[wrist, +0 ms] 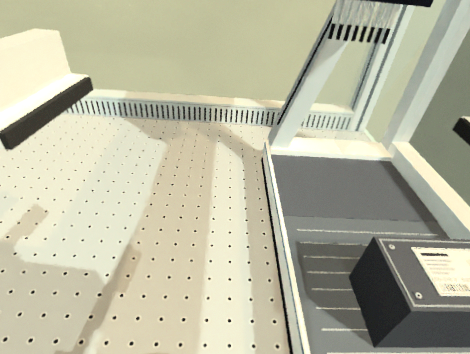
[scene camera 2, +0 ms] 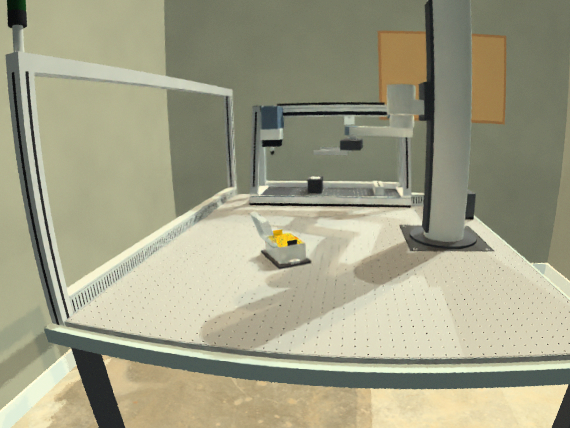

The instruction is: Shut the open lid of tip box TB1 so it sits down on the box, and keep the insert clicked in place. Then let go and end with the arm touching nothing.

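Places are measured from the arm's base along level axes (x right, y back, z down), in millimetres.
Pixels of known places: gripper, fingertip midpoint: (wrist: 274, 81) (scene camera 2: 317, 150); arm's base, origin of the base link: (scene camera 2: 442, 240).
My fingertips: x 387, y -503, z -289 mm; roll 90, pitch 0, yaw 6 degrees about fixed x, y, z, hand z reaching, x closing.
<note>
Ahead of a thing's pixels: the offset from my fingertips to its top centre. "spot": to the spot under its first point.
Tip box TB1 @(dx -621, dy -49, dz +210 mm) (scene camera 2: 286, 253) stands on a dark base plate @(spot: dx -701, dy -31, dz +269 mm) (scene camera 2: 286, 265) near the middle of the table in scene camera 2. Its pale lid @(spot: dx -691, dy -102, dz +152 mm) (scene camera 2: 261, 225) is open, tilted up and back at the box's left side. A yellow insert @(dx -621, dy -49, dz +202 mm) (scene camera 2: 280, 240) sits in the box top, with a small black piece at its right front; whether it is clicked in is too small to tell. My gripper (scene camera 2: 331, 151) (wrist: 274, 81) is open and empty, high above the table and well behind the box, apart from it. TB1 does not show in the wrist view.
A framed gantry machine (scene camera 2: 345, 201) (wrist: 286, 250) stands at the back, with a black block @(spot: dx +128, dy -21, dz +186 mm) (scene camera 2: 315, 185) (wrist: 382, 295) on its bed and a blue-grey tool head @(spot: dx +77, dy -219, dz -144 mm) (scene camera 2: 272, 120) at its left. The arm's column (scene camera 2: 450, 125) stands right. A tall frame (scene camera 2: 125, 73) borders the table's left side.
</note>
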